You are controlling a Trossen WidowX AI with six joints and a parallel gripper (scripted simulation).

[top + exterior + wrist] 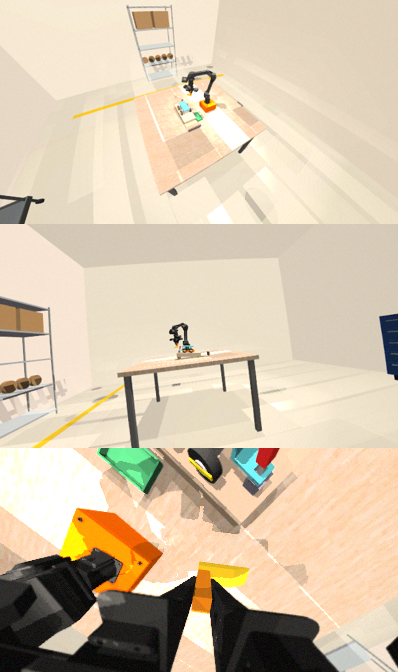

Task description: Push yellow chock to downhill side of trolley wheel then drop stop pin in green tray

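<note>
The yellow chock is 10 mm ahead of my gripper tip, 20 mm to the right of it and 10 mm below it. From my gripper tip the other things lie so: green tray (70 mm ahead, 250 mm to the left, 180 mm below); red-headed stop pin (140 mm ahead, 20 mm to the left, 50 mm below); blue trolley (170 mm ahead, 110 mm to the left, 60 mm below).
</note>
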